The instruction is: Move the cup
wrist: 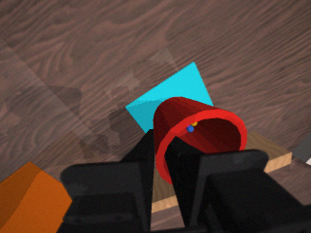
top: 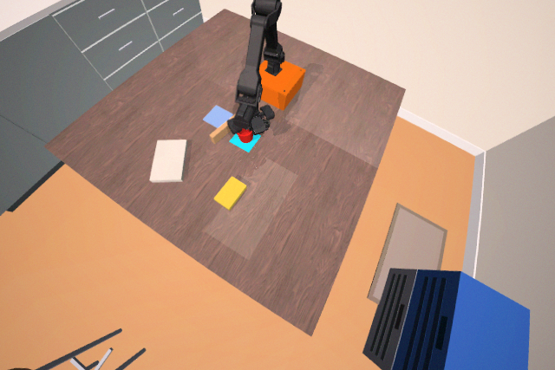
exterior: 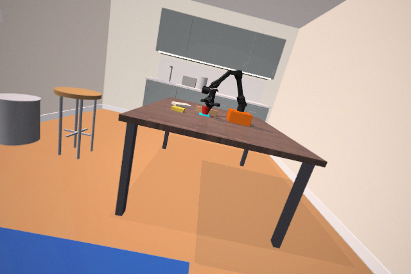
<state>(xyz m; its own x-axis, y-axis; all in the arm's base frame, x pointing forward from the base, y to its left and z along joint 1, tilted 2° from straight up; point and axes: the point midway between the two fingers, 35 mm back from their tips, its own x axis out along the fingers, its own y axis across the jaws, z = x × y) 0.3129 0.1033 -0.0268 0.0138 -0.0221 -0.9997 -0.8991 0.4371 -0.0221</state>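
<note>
Now: the red cup 30 mm ahead of my gripper tip and 20 mm to the right of it. The rest, counted from my gripper tip: cyan pad: 50 mm below, 30 mm ahead, 20 mm to the right; then wooden bar: 100 mm to the right, 30 mm below, 20 mm ahead; then lavender pad: 190 mm to the right, 50 mm below, 10 mm ahead.
</note>
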